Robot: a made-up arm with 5 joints.
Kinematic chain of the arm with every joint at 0, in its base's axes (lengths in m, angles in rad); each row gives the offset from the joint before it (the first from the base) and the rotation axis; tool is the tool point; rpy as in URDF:
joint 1: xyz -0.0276 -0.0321 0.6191 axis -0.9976 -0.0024 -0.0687
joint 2: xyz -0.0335 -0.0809 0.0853 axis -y
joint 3: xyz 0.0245 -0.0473 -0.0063 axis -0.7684 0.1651 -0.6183
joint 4: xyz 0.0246 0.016 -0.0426 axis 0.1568 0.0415 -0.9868
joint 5: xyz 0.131 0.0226 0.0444 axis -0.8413 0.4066 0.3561
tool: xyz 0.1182 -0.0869 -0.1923 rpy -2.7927 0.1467 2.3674
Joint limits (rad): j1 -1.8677..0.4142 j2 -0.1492..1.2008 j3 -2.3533..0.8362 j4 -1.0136..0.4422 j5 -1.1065..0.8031
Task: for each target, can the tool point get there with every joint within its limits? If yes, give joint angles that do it. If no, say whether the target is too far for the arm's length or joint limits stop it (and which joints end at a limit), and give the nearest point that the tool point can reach.
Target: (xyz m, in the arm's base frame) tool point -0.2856 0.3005 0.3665
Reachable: no: joint limits stop it (at a limit: joint 1, joint 2, joint 4, joint 5) | nearest point -0.2376 0.1858 0.6121 | short by 0.275 m
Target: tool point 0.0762 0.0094 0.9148
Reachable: yes | joints -0.5190 0.0600 -1.7658 0.3206 -0.7759
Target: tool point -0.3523 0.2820 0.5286
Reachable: no: joint limits stop it (at a limit: joint 1, joint 2, joint 4, joint 5) | nearest point -0.2629 0.1661 0.6090 | short by 0.167 m
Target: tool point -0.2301 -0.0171 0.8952
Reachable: yes | joints -0.3979 0.7482 -1.8733 -0.5242 -0.2476
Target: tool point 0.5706 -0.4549 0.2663
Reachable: no: too far | nearest point 0.2948 -0.3122 0.3805 | short by 0.331 m
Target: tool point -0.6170 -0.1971 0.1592
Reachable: no: too far | nearest point -0.3797 -0.1729 0.3769 | short by 0.323 m
